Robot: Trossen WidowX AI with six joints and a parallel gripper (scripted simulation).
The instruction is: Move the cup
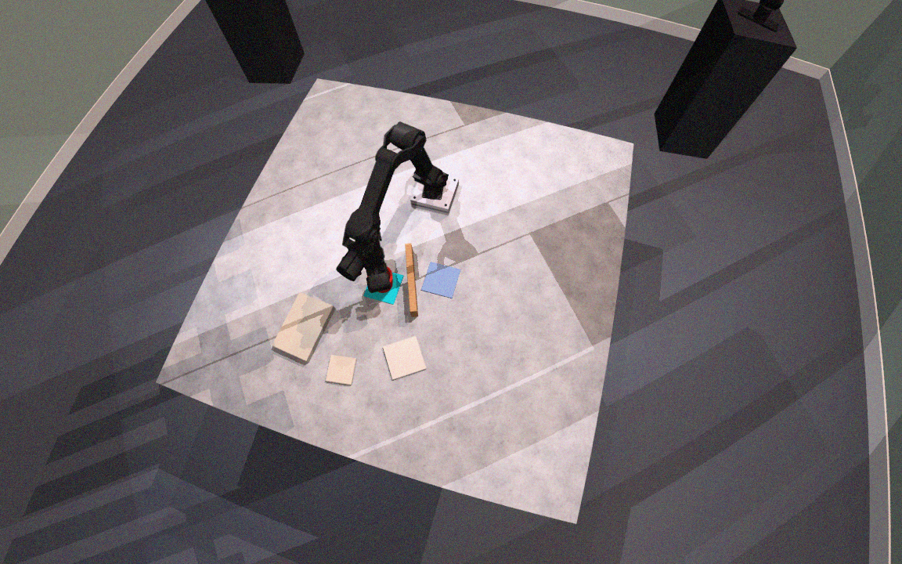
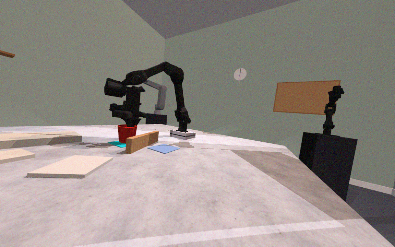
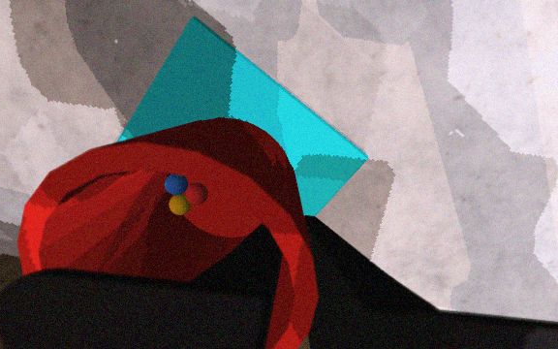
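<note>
Now: the green marble 5 cm ahead of my gripper tip, 2 cm below it and 1 cm to the left of it. The rest, counted from my gripper tip: yellow marble: 4 cm ahead, 3 cm to the left, 2 cm below; then red cup: 3 cm ahead, 1 cm to the left; then blue marble: 5 cm ahead, 2 cm to the left, 2 cm below.
</note>
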